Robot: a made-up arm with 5 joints.
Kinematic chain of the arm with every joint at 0, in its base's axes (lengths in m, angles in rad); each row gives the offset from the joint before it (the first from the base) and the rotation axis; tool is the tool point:
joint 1: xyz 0 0 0.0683 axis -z
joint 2: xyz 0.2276 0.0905 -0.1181 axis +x
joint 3: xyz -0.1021 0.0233 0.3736 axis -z
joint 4: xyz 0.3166 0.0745 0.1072 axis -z
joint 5: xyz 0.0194 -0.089 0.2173 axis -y
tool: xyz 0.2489 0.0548 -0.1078
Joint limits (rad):
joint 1: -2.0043..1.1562
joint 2: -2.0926..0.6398
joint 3: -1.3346..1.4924
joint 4: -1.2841..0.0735
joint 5: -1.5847..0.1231
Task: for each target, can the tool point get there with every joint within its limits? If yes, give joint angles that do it. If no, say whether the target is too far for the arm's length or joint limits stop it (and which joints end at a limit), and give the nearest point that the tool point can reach.
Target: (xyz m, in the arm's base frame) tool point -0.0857 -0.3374 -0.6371
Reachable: no: joint limits stop it (at a limit: joint 1, joint 2, joint 3, joint 4) | nearest point -0.2517 -0.1796 -0.7427 | short by 0.252 m
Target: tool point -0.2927 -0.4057 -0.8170
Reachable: no: joint limits stop it (at a limit: joint 1, joint 3, joint 4, joint 5) | nearest point -0.3425 -0.2666 -0.7875 | short by 0.151 m
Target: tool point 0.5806 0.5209 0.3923
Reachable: yes | joints -0.2262 -0.5282 0.2439 -0.4170 -0.2764
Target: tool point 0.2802 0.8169 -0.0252
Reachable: yes | joints -0.4758 -1.7802 0.4584 -0.2180 -0.4597
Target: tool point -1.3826 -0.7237 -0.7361
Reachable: no: too far | nearest point -0.8290 -0.3203 -0.4221 | short by 0.754 m
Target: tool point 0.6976 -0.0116 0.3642
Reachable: yes | joints 0.5307 -0.6043 0.5932 -1.1228 -0.5000
